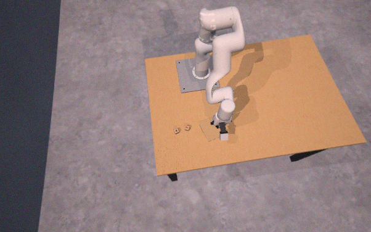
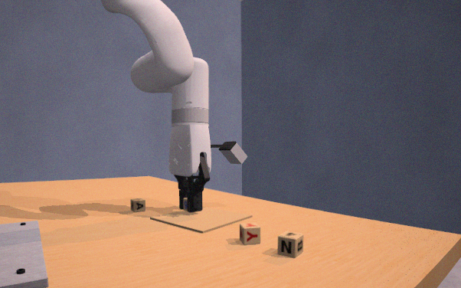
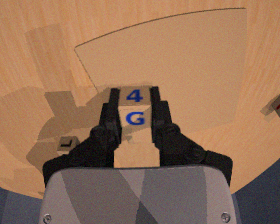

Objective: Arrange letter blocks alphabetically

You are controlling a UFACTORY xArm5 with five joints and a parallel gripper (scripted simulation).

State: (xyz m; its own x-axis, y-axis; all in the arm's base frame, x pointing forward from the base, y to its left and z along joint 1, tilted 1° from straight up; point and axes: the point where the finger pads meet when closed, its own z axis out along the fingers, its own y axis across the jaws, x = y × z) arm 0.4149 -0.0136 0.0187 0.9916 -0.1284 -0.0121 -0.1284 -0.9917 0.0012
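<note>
Right now the blue-lettered block is 10 mm below my hand. Round my hand: black-lettered block: 270 mm to the right, 40 mm behind, 20 mm below; then thin tan mat: 40 mm to the right, 30 mm below; then red-lettered block: 200 mm to the right, 40 mm behind, 20 mm below.
</note>
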